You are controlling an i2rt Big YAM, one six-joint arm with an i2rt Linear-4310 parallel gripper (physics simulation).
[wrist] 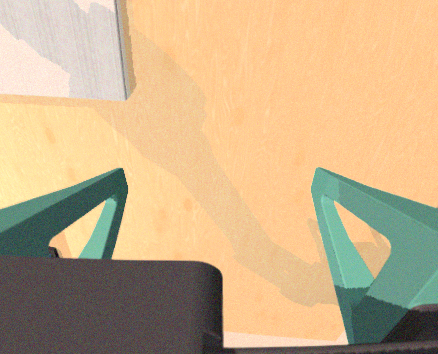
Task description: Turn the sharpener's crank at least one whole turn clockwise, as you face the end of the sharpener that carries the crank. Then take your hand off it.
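Frame: origin at the arm's base, x right, y ahead, z up, level; metres.
Seen in the pictures: gripper, fingertip midpoint: (219, 178).
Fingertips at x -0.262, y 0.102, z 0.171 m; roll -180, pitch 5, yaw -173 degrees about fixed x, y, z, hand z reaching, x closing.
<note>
A point is followed by its place in that frame.
My gripper (219, 178) @[x -0.262, y 0.101, z 0.171 m] is open, with its two green fingers wide apart and nothing between them, above the wooden table top (260, 100) @[x -0.296, y 0.120, z -0.014 m]. The sharpener and its crank cannot be made out in the wrist view. A small dark bit (54, 251) @[x 0.028, y 0.460, z -0.008 m] shows behind the left finger, just above the dark gripper housing, too little of it to tell what it is.
A flat-topped pale grey slab or box (97, 55) @[x -0.120, y 0.091, z 0.002 m] with a straight edge and corner lies at the upper left, cut off by the view. The arm's shadow runs across the wood. A pale strip (280, 338) lies beyond the table's edge at the bottom.
</note>
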